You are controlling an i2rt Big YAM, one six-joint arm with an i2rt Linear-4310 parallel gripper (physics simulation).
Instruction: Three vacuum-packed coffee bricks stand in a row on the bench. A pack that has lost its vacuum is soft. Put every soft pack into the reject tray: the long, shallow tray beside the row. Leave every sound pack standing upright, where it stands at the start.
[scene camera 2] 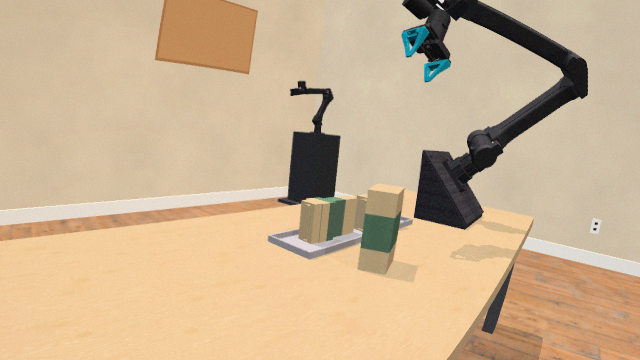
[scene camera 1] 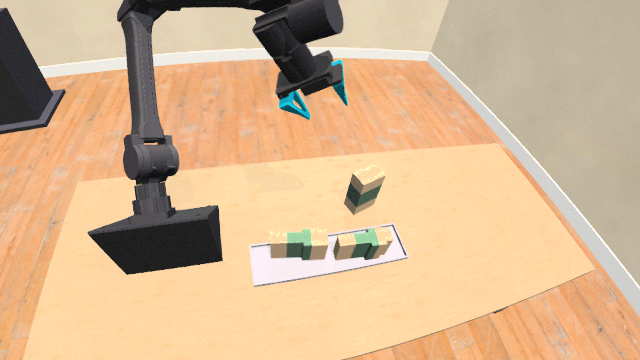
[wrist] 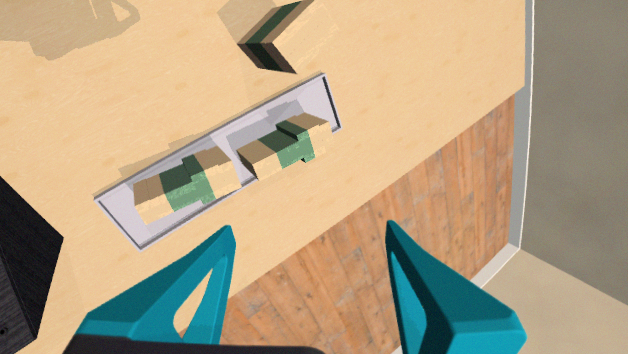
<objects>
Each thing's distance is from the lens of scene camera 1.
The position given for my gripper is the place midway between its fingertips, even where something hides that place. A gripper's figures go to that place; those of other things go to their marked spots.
my gripper (scene camera 1: pixel 328 110): 0.56 m
reject tray (scene camera 1: pixel 266 269): 0.77 m
</objects>
